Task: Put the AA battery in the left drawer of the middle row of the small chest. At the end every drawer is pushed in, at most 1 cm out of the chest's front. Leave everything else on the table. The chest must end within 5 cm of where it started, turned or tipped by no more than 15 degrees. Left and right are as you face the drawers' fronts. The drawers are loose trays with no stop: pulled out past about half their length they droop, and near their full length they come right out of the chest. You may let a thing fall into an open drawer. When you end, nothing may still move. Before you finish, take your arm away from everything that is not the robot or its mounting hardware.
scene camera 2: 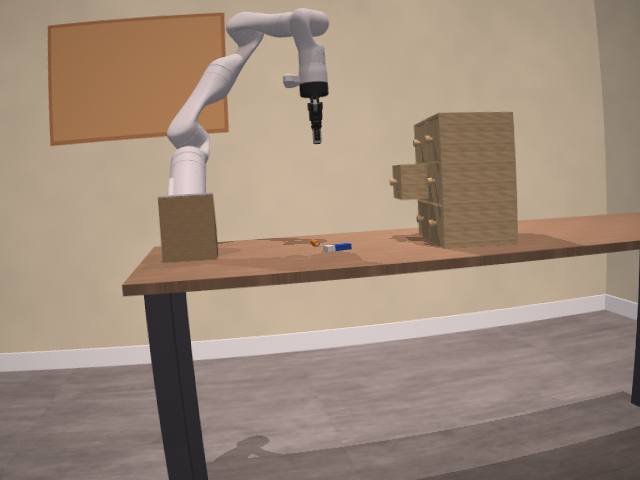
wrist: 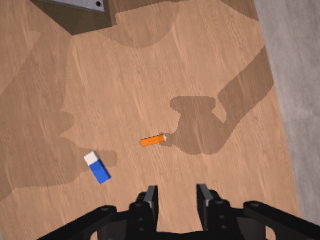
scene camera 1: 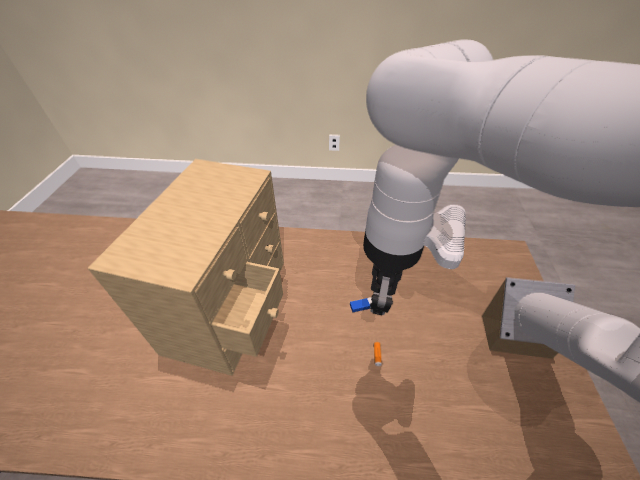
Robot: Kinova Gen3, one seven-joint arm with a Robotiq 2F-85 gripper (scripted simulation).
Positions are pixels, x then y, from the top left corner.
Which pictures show the gripper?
Scene camera 2, the wrist view and scene camera 1: all of them.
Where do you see a drawer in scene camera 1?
265, 246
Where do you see a small wooden chest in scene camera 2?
At 477, 149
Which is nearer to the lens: the small wooden chest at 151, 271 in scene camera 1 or the drawer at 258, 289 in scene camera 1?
The small wooden chest.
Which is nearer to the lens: the small wooden chest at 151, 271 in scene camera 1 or the drawer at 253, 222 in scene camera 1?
The small wooden chest.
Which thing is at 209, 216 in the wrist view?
The gripper.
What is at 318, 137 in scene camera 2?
The gripper.
